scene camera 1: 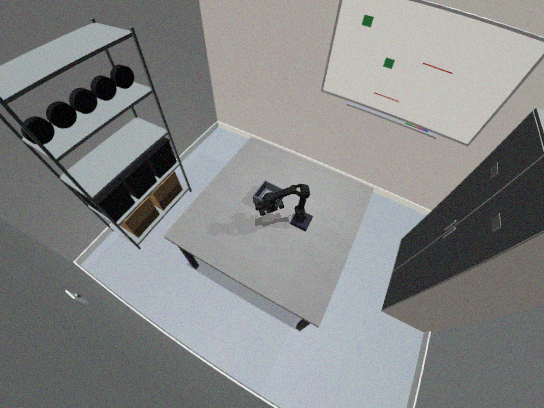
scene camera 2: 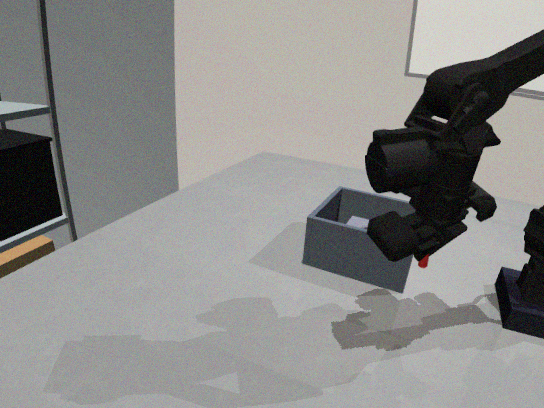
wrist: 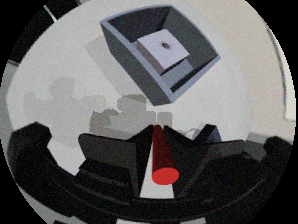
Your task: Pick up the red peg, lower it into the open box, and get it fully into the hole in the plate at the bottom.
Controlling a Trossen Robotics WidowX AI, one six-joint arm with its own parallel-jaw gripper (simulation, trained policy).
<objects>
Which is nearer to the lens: the red peg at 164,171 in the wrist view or the pale plate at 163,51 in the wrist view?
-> The red peg.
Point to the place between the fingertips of my gripper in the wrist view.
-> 158,128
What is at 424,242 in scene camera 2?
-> My gripper.
</objects>
